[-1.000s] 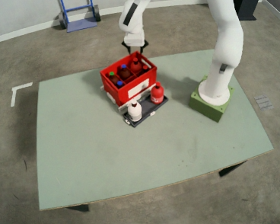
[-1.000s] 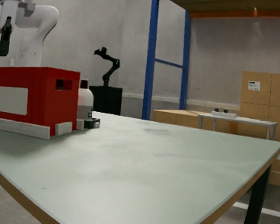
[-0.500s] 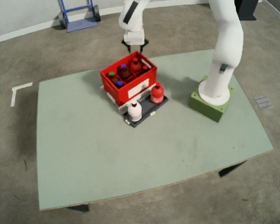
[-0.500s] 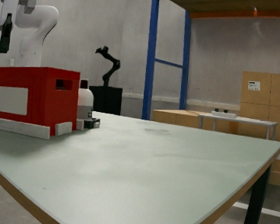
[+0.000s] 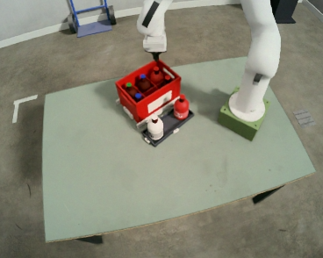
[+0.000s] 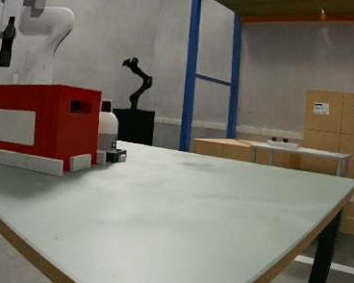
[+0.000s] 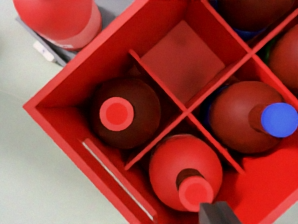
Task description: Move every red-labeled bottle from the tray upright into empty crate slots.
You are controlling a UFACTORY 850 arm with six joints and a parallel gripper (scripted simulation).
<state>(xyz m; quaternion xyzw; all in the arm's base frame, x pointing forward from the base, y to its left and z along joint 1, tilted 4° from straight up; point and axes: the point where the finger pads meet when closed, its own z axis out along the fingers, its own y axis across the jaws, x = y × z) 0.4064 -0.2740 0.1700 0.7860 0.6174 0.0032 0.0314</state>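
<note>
The red-capped bottle is 210 mm to the left of my hand, 160 mm below it and 90 mm behind it. Round my hand: white bottle: 300 mm to the left, 160 mm below, 60 mm ahead; red crate: 160 mm below, 80 mm to the left, 60 mm ahead; dark grey tray: 250 mm to the left, 230 mm below, 10 mm behind.
</note>
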